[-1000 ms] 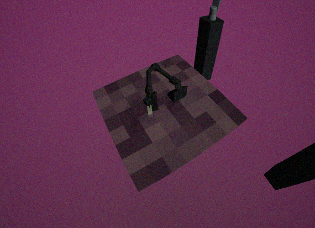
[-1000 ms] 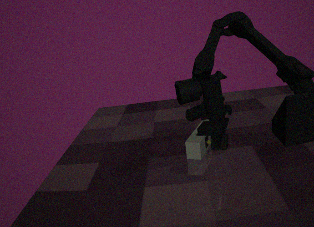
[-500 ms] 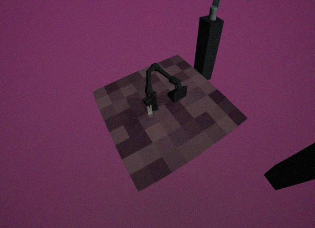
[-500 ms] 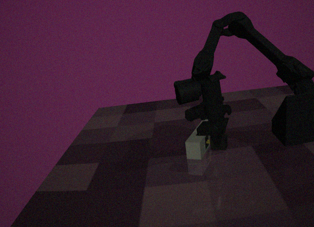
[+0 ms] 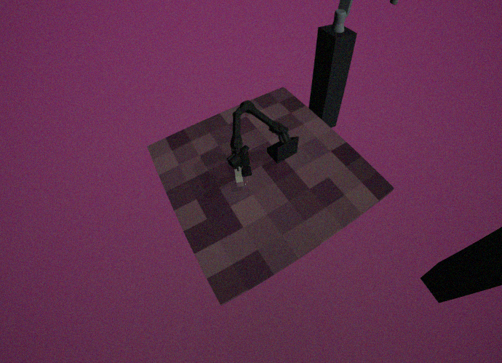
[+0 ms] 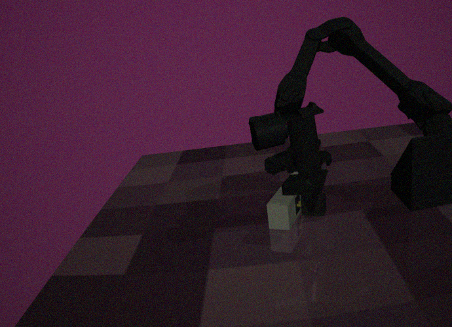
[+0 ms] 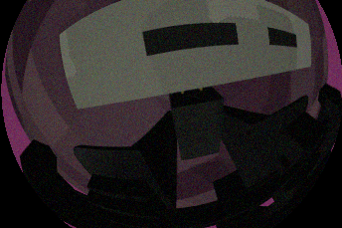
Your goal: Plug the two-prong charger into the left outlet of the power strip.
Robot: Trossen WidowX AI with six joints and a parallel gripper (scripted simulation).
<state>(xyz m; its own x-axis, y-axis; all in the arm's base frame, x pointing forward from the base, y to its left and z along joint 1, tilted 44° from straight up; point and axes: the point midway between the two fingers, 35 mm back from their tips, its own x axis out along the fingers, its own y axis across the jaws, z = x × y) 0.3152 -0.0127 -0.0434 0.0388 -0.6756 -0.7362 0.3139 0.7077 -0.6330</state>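
The charger is 1 cm ahead of my gripper tip and 1 cm above it.
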